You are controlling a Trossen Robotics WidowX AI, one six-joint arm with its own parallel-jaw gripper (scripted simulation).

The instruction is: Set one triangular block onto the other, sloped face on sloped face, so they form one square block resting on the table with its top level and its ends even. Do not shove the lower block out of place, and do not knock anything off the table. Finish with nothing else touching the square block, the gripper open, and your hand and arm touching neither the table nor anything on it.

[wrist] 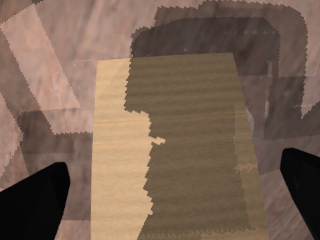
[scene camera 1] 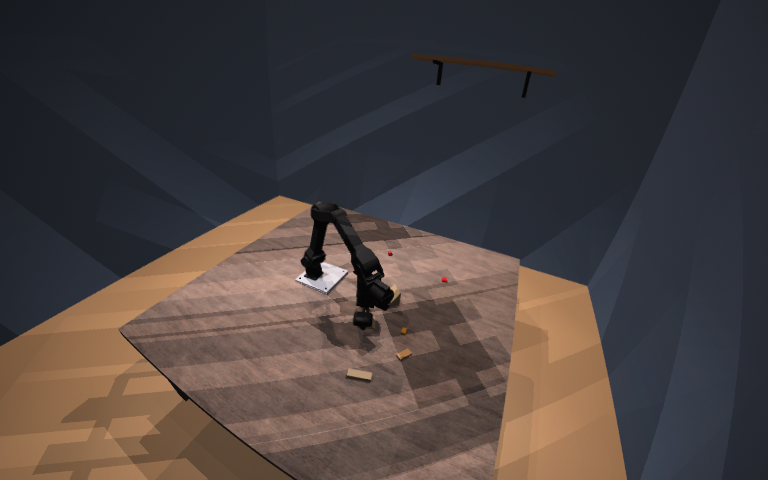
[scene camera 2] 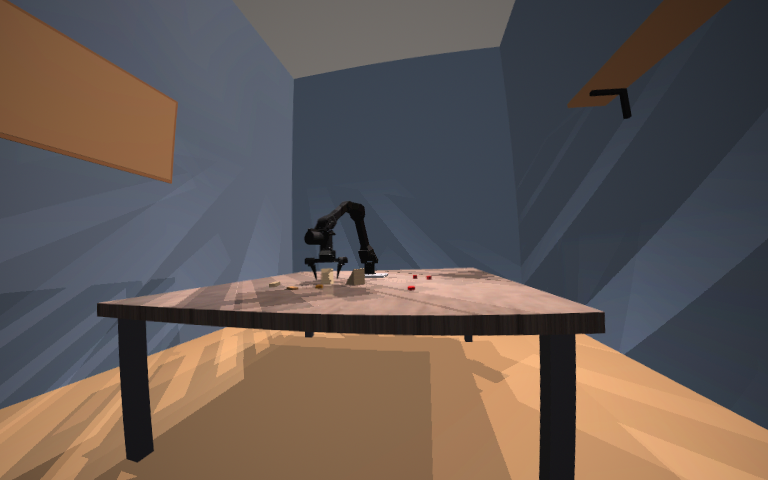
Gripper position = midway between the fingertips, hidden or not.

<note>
My gripper [wrist: 176, 167] is open, with nothing in its grasp. Further things: a tan triangular block [wrist: 171, 145].
</note>
